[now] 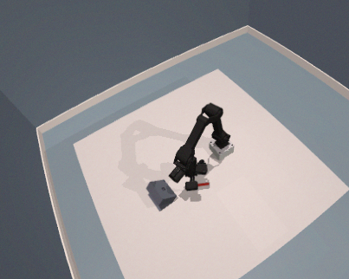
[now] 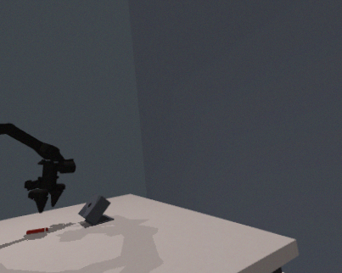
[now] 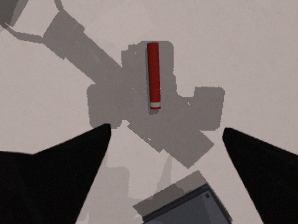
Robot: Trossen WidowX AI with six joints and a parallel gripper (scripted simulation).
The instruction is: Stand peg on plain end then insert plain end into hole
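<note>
The red peg is 20 mm behind my gripper tip, 10 mm to the left of it and 80 mm below it. Round my gripper tip: grey sloped panel 180 mm ahead, 60 mm to the right, 30 mm below.
</note>
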